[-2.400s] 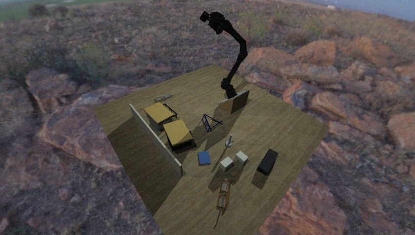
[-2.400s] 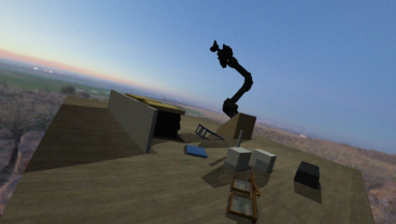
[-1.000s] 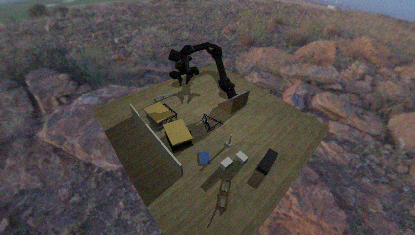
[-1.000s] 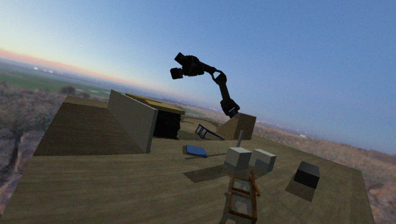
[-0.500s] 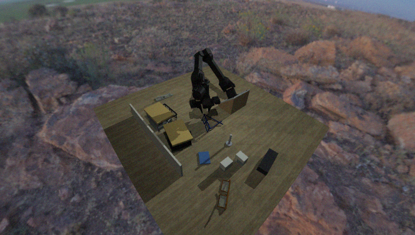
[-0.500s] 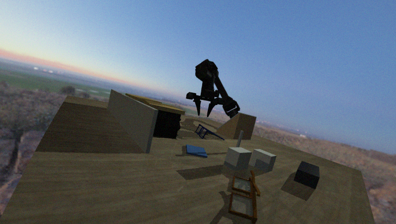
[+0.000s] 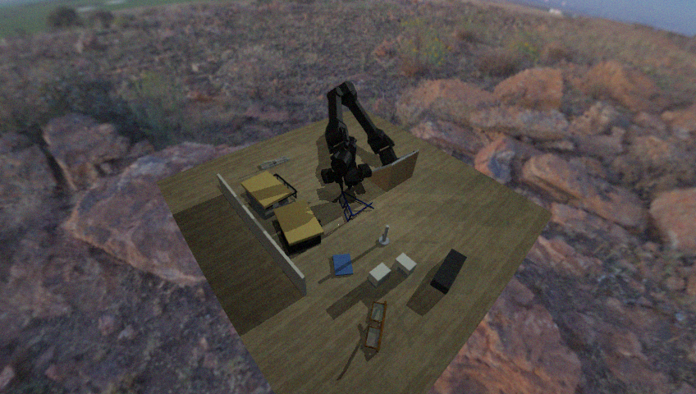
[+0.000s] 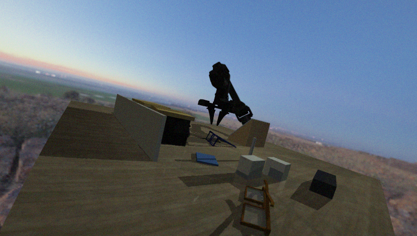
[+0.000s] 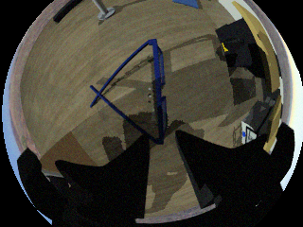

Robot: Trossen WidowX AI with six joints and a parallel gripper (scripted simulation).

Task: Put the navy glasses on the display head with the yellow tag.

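The grey post lies 1 cm ahead of my gripper tip, 24 cm to the left of it and 5 cm below it. From my gripper tip the other things lie so: blue pad 19 cm ahead, 23 cm to the left, 8 cm below; then black box 7 cm behind, 48 cm to the left, 6 cm below; then long white wall 37 cm ahead, 5 cm to the right, 2 cm below.
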